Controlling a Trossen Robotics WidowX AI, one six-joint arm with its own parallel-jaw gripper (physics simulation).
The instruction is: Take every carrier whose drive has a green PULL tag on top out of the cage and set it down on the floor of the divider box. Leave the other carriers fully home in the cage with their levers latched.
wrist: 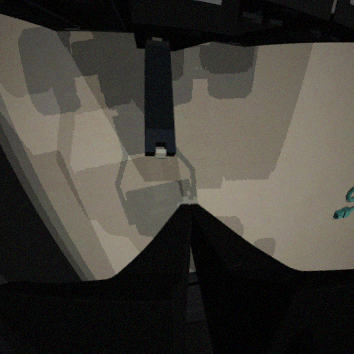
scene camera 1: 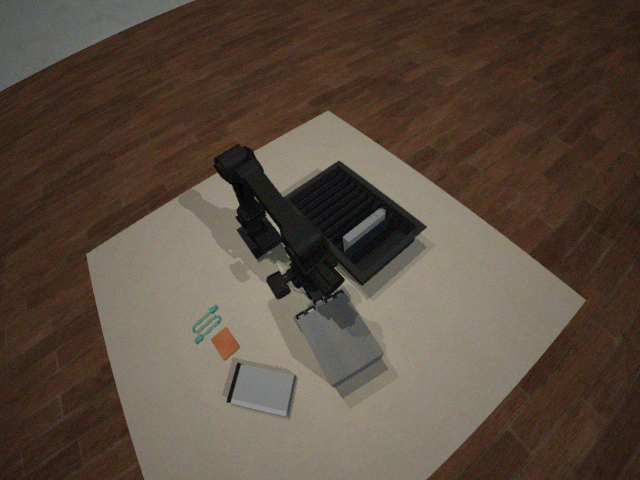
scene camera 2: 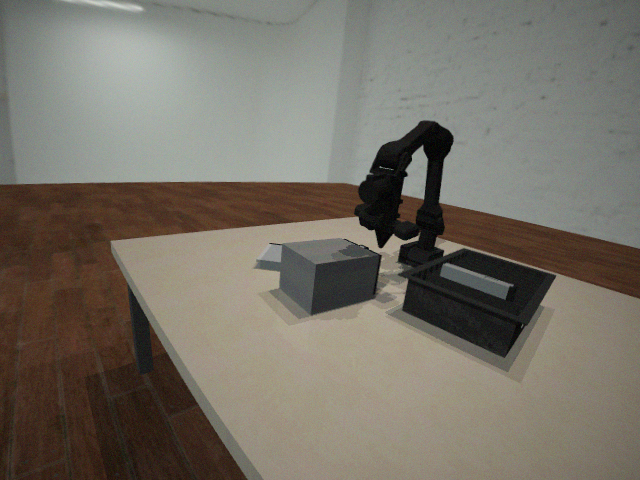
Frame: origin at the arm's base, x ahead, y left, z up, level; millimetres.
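Where they show: gripper, fingertip midpoint: [wrist: 188, 211] [scene camera 2: 380, 247]; arm's base at its link origin: [wrist: 189, 329] [scene camera 1: 256, 228] [scene camera 2: 425, 247].
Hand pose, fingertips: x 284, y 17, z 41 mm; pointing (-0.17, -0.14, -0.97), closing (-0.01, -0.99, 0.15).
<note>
Things, the pixels of their top centre, and the offset from my fingertips. "spot": a spot on its surface instead.
- grey cage at its top centre: [scene camera 2: 332, 248] [scene camera 1: 337, 333] 6 mm right, 181 mm ahead, 18 mm up
- dark lever at its top centre: [wrist: 162, 98] 8 mm left, 49 mm ahead, 26 mm down
- black divider box at its top centre: [scene camera 2: 486, 274] [scene camera 1: 349, 212] 258 mm left, 116 mm back, 9 mm down
- pale carrier at its top centre: [scene camera 2: 478, 274] [scene camera 1: 366, 223] 265 mm left, 37 mm back, 10 mm up
- flat pale grey case at its top centre: [scene camera 1: 260, 388] [scene camera 2: 280, 252] 256 mm right, 160 mm ahead, 74 mm down
- orange square at a spot on its surface: [scene camera 1: 225, 343] spot: 292 mm right, 15 mm back, 96 mm down
- teal cable at its top centre: [scene camera 1: 205, 323] 321 mm right, 108 mm back, 92 mm down
The grey cage [scene camera 1: 338, 343] [scene camera 2: 297, 276] stands on the table, its carrier fronts facing the arm base. In the wrist view a dark lever [wrist: 159, 95] stands out from its front, a pale catch at its end. My gripper [scene camera 2: 381, 245] [wrist: 188, 211] is shut and empty, its tips just beyond the lever's free end in the wrist view, apart from it. The black divider box [scene camera 1: 385, 195] [scene camera 2: 454, 315] stands beside the cage. A pale carrier [scene camera 1: 364, 228] [scene camera 2: 475, 281] stands on edge in it. Green PULL tags do not show; the cage top and shadow hide the drives.
A flat pale grey case [scene camera 1: 263, 388] [scene camera 2: 269, 255] with a dark edge lies on the table on the cage's other side. An orange square [scene camera 1: 225, 343] and a teal cable [scene camera 1: 206, 325] [wrist: 343, 213] lie near it. The arm base [scene camera 1: 260, 239] stands behind, close to the divider box.
</note>
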